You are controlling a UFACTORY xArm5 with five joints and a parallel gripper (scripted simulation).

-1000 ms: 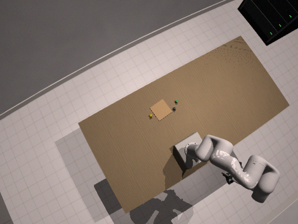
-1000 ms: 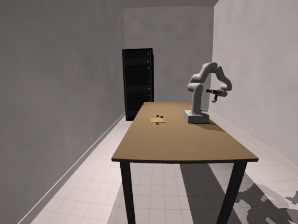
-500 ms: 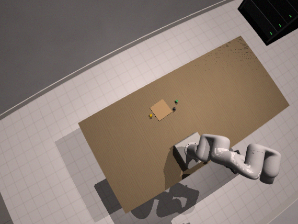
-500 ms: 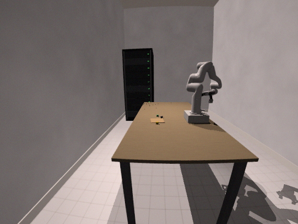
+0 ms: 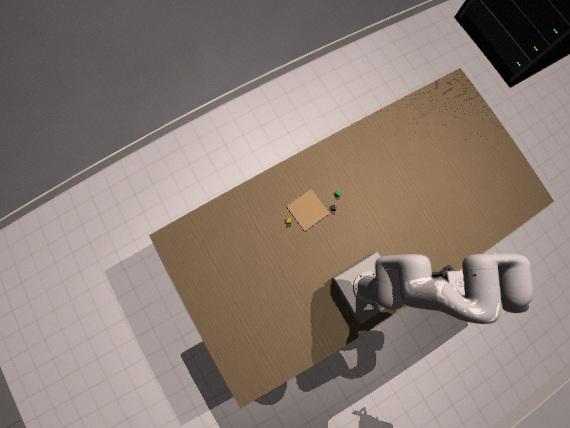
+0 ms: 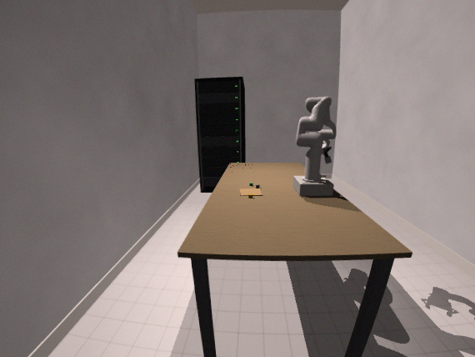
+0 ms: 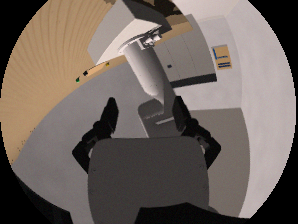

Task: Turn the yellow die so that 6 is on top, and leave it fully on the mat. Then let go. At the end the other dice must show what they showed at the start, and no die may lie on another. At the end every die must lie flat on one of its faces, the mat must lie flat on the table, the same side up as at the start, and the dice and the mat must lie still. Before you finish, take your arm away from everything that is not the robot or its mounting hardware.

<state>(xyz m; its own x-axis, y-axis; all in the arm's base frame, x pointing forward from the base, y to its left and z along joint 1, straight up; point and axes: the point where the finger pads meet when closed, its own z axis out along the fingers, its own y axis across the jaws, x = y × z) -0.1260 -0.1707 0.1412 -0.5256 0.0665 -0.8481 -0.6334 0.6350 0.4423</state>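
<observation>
The green die is 52 cm ahead of my hand and 21 cm below it. Also, from my hand: black die: 48 cm ahead, 21 cm below, 6 cm to the left; then yellow die: 55 cm ahead, 25 cm to the left, 21 cm below; then tan mat: 54 cm ahead, 22 cm below, 15 cm to the left.
</observation>
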